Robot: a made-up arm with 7 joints.
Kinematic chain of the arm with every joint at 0, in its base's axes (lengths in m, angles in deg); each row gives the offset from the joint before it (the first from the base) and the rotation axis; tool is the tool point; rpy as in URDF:
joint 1: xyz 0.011 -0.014 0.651 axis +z
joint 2: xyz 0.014 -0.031 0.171 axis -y
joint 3: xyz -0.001 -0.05 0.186 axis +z
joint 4: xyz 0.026 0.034 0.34 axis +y
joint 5: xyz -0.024 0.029 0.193 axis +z
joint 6: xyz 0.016 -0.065 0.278 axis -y
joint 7: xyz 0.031 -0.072 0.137 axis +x
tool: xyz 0 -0.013 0.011 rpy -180 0 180
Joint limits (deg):
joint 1: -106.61..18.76
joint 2: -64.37..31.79
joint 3: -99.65..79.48
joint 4: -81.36..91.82
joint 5: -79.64..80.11
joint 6: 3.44..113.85
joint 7: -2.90..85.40
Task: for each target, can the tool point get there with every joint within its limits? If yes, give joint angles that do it. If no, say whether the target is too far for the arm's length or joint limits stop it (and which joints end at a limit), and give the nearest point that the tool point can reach.
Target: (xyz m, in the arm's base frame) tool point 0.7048 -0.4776 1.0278
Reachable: yes | joints -53.70 -49.25 60.79 77.63 20.57 93.50 27.77
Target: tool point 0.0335 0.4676 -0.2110
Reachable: no: joint limits stop it (at a limit: joint 1, joint 2, joint 4, joint 5, joint 6) | nearest point 0.5074 0.3877 0.4705 | short by 0.834 m
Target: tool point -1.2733 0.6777 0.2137
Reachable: no: too far | nearest point -0.6613 0.3481 0.8853 | short by 0.967 m
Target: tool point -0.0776 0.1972 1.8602
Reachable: yes | joints -94.77 -9.64 -3.65 -29.78 -45.47 16.98 65.27
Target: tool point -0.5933 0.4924 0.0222
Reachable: no: joint limits stop it (at a limit: joint 2, joint 4) | nearest point -0.5324 0.4414 0.8699 | short by 0.851 m
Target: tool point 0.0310 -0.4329 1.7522
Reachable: yes | joints -69.64 -47.44 2.12 -33.24 -31.01 54.97 65.08
